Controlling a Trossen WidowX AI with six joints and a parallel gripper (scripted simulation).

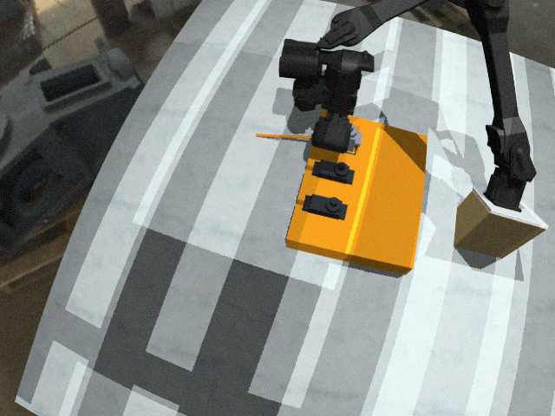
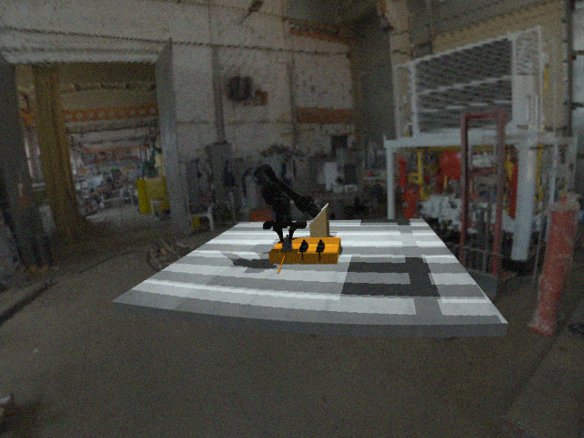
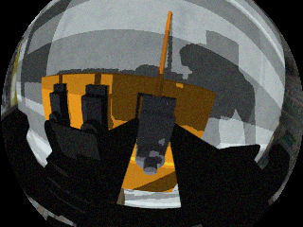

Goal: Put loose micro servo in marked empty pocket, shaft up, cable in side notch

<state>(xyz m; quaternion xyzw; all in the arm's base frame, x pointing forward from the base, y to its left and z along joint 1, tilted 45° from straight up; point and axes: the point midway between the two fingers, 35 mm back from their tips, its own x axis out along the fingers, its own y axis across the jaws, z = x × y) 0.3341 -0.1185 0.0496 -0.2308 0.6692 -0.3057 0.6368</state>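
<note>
Right now the orange deck is 12 cm behind my gripper tip, 8 cm to the left of it and 6 cm below it.
</note>
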